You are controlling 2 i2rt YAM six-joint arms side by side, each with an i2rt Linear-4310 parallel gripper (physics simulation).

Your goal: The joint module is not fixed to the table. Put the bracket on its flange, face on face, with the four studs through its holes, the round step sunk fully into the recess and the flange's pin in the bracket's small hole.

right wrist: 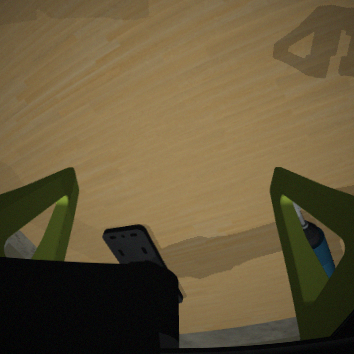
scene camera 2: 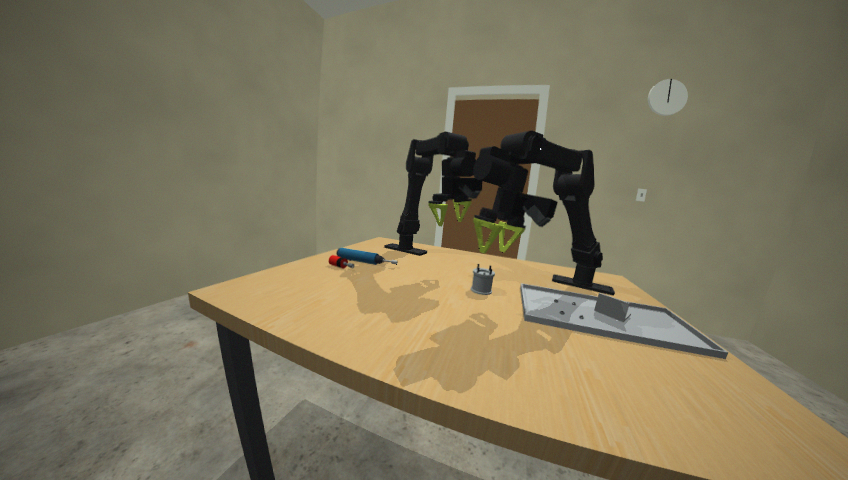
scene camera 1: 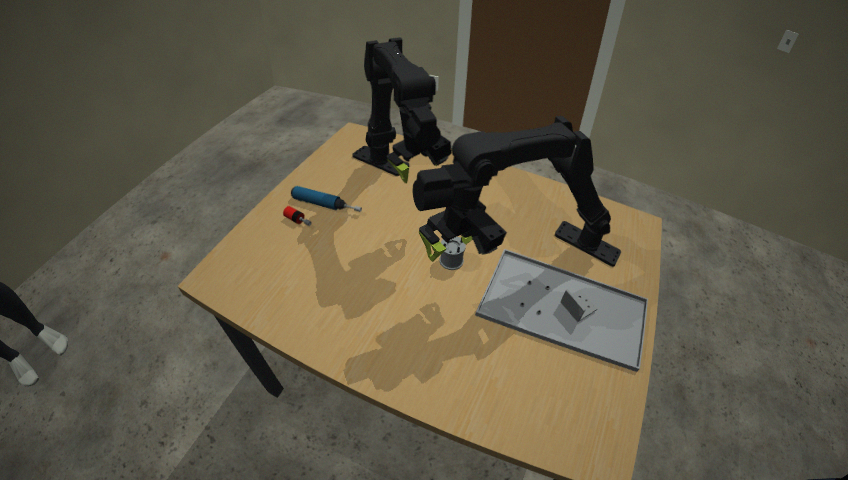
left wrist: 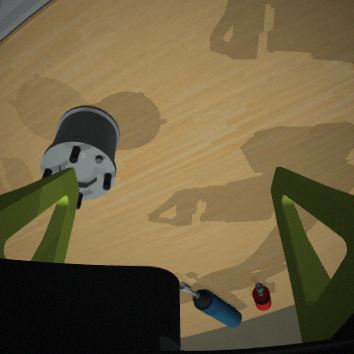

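Where they show: left gripper, fingertip midpoint: (scene camera 2: 492, 252) (scene camera 1: 447, 250) (left wrist: 174, 178); right gripper, fingertip midpoint: (right wrist: 173, 178) (scene camera 2: 450, 223); left arm's base, origin of the base link: (scene camera 2: 581, 285) (scene camera 1: 587, 244); right arm's base, origin of the base link: (scene camera 2: 405, 250) (scene camera 1: 380, 161).
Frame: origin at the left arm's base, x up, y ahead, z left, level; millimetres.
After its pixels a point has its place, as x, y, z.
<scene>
The grey joint module (scene camera 1: 452, 258) @(42, 317, -265) (scene camera 2: 482, 281) @(39, 321, -273) (left wrist: 89, 131) @(39, 312, -259) stands upright on the table, flange up, with black studs pointing up. Its flange pin cannot be told clearly. The grey angled bracket (scene camera 1: 574, 306) @(42, 263, 55) (scene camera 2: 611, 308) @(33, 261, 51) lies in the tray (scene camera 1: 618, 337) @(4, 248, 192) (scene camera 2: 666, 324) @(4, 198, 196) (left wrist: 15, 15) @(4, 286, -156), one plate tilted up, small holes in the other. My left gripper (scene camera 1: 449, 249) @(140, 379, -242) (scene camera 2: 494, 251) @(140, 379, -242) (left wrist: 174, 178) @(140, 379, -242) is open and empty above the module; in the left wrist view one fingertip overlaps the flange's edge. My right gripper (scene camera 2: 450, 223) @(173, 231, -433) (right wrist: 173, 178) @(173, 231, -433) is open and empty, high near its own arm's base.
Several small dark nuts (scene camera 1: 539, 312) @(8, 304, -13) (scene camera 2: 581, 317) @(8, 307, -15) lie in the tray beside the bracket. A blue screwdriver-like tool (scene camera 1: 315, 197) @(36, 367, -716) (scene camera 2: 357, 256) @(25, 373, -716) (left wrist: 220, 309) @(34, 361, -693) (right wrist: 324, 255) @(37, 354, -679) and a shorter red tool (scene camera 1: 292, 214) @(30, 455, -722) (scene camera 2: 338, 261) @(25, 461, -711) (left wrist: 261, 298) @(29, 444, -702) lie at the picture's left side of the table.
</scene>
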